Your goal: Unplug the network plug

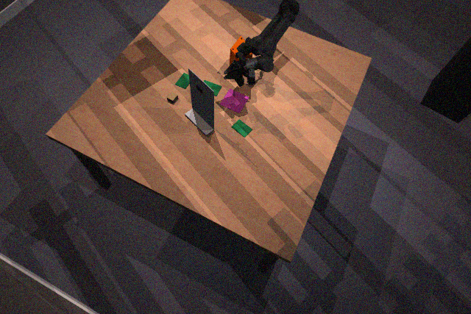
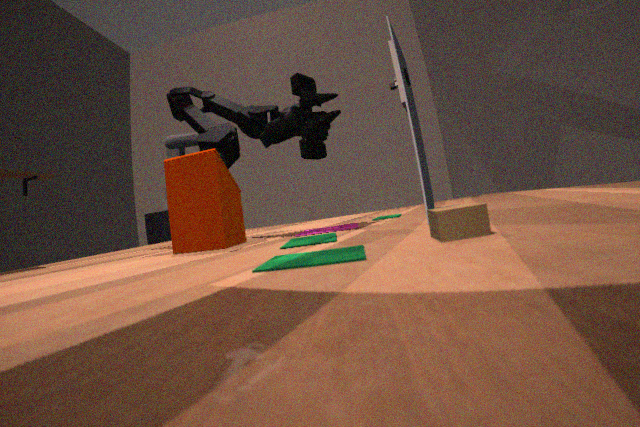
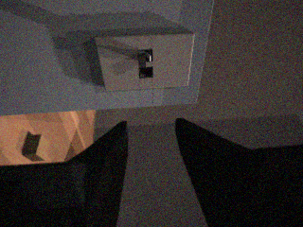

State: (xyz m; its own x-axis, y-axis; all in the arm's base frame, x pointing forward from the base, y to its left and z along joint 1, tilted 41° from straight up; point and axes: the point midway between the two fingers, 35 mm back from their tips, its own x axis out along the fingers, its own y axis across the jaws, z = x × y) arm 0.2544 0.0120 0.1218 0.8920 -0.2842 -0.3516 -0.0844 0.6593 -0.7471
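The pale network plug is 12 cm ahead of my gripper tip and 3 cm to the right of it. From my gripper tip the other things lie so: grey upright panel 14 cm ahead, 4 cm to the right, 10 cm below; then magenta marked square 6 cm behind, 3 cm to the left, 25 cm below.
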